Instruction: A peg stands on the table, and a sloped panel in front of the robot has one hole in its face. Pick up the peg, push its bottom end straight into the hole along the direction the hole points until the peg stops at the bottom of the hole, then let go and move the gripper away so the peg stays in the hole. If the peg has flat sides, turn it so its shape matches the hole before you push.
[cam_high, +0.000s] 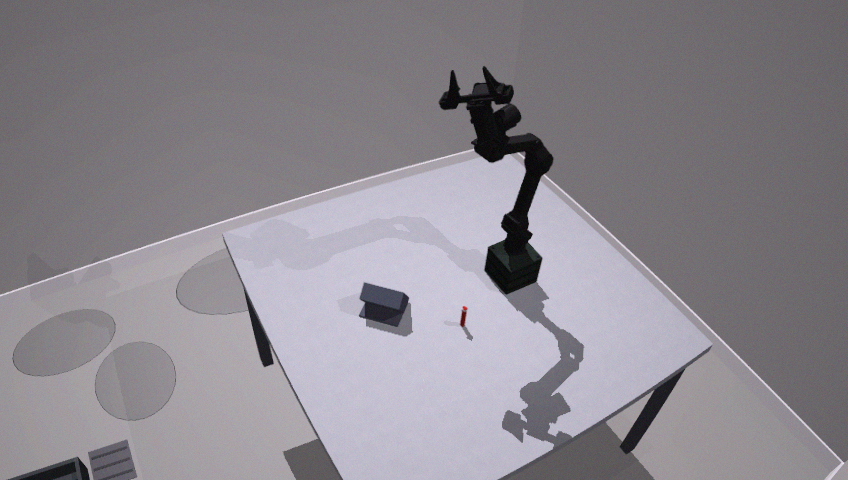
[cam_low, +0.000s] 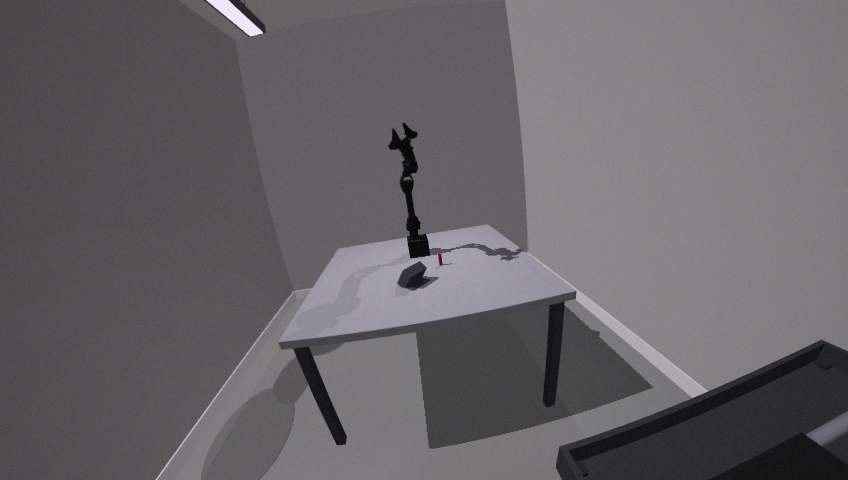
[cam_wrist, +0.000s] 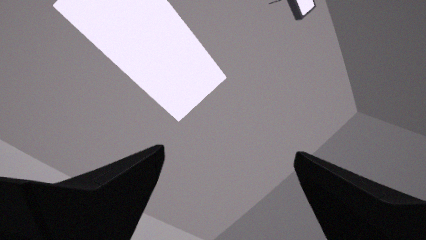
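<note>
Right now the peg is 1 cm behind my gripper tip, 12 cm to the left of it and 76 cm below it. Round my gripper tip: panel 19 cm ahead, 2 cm to the right, 77 cm below.
</note>
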